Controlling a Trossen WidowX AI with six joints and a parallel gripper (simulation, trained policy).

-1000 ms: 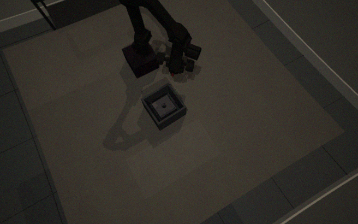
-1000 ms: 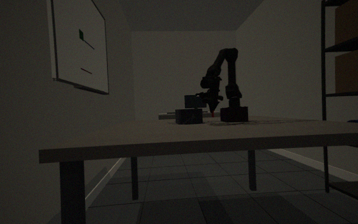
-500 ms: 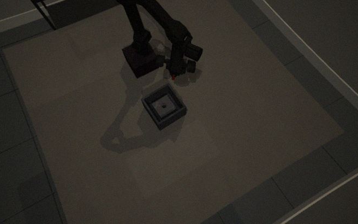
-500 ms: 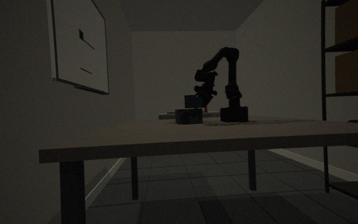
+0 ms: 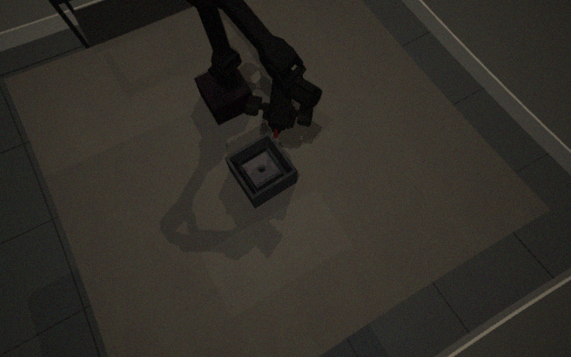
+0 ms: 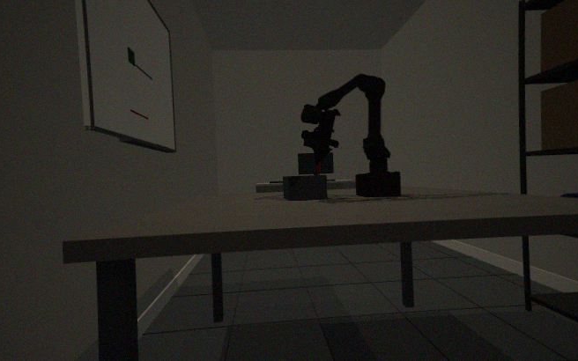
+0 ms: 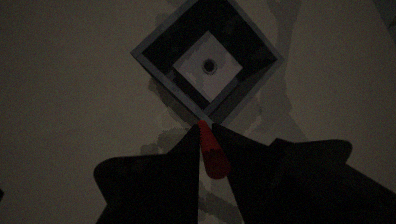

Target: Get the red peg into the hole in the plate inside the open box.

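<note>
The pale plate is 10 cm below my gripper tip, 9 cm to the right of it and 4 cm ahead of it. The rest, counted from my gripper tip: red peg 1 cm to the left, 1 cm above; then dark box 12 cm below, 9 cm to the right, 4 cm ahead.
</note>
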